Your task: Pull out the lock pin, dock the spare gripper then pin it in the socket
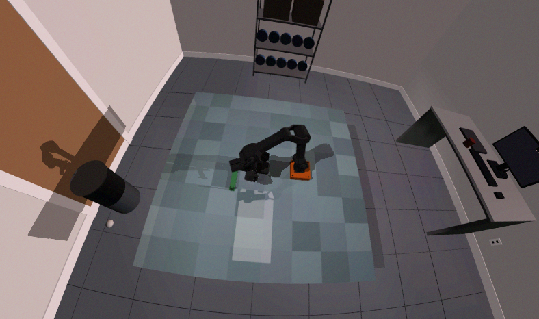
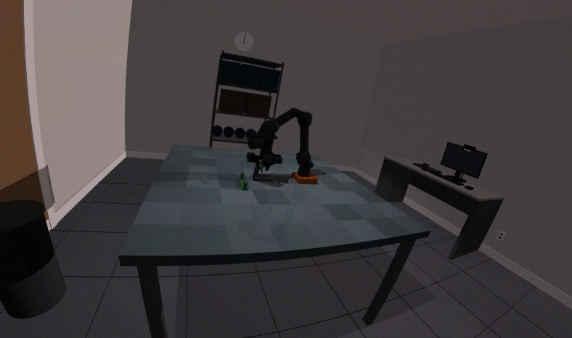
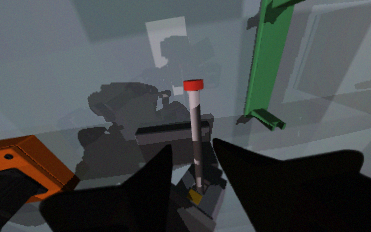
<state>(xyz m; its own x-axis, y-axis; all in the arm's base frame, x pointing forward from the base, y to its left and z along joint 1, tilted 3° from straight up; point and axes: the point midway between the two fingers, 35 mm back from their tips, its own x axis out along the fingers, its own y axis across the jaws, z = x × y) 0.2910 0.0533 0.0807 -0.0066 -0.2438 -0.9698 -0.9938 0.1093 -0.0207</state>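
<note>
My gripper tip is now 10 mm past the grey mount, 50 mm to the left of it and 10 mm above it. The rest, counted from my gripper tip: green bracket: 110 mm ahead, 40 mm to the left, 40 mm below; spare gripper: 30 mm behind, 50 mm to the right, 50 mm above.
</note>
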